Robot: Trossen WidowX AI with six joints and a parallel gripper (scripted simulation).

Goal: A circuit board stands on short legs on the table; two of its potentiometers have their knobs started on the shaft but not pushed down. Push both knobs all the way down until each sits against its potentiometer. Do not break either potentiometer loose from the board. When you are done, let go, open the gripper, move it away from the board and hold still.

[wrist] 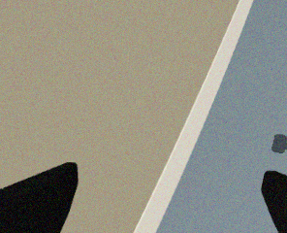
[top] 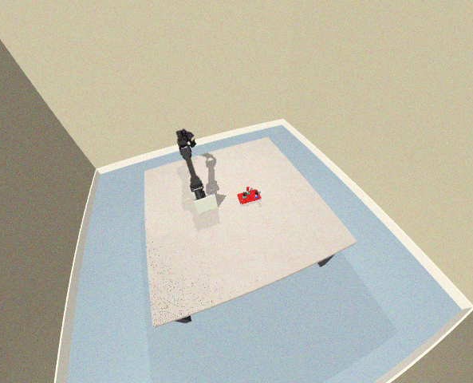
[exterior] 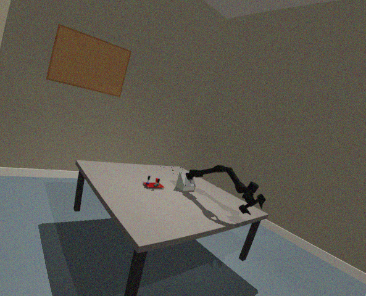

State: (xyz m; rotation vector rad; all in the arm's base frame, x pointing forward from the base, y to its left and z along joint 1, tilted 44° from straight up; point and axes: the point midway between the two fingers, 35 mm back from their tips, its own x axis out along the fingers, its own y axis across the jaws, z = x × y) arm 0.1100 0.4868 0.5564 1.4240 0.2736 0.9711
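The red knob lies 210 mm ahead of my gripper tip, 800 mm to the right of it and 90 mm below it. The rest, counted from my gripper tip: teal potentiometer 170 mm ahead, 820 mm to the right, 120 mm below.
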